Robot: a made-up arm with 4 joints. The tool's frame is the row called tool.
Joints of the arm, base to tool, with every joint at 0 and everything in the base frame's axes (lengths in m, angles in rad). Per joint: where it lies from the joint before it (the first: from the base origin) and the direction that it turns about. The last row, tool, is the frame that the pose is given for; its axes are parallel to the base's.
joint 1: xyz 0 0 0.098 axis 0 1 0
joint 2: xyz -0.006 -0.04 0.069 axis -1 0 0
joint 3: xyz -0.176 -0.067 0.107 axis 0 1 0
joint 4: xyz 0.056 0.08 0.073 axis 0 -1 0
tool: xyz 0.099 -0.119 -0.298
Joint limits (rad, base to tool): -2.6..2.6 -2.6..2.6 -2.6..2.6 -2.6..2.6
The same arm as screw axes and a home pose.
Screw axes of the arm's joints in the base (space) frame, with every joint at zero. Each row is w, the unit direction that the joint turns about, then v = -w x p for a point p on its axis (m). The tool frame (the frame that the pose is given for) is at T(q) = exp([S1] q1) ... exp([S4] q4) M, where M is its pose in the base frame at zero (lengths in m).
S1: w 0 1 0 v -0.098 0 0
S2: w -1 0 0 v 0 -0.167 -0.04
S3: w 0 1 0 v -0.274 0 -0.182
S4: w 0 -1 0 v 0.347 0 0.126
M: xyz -0.027 -0.146 0.049 (m) rpy 0 0 0 (deg, as in URDF)
Joint limits (deg, base to tool): -148.97..148.97 -148.97..148.97 -148.97..148.97 -148.97..148.97

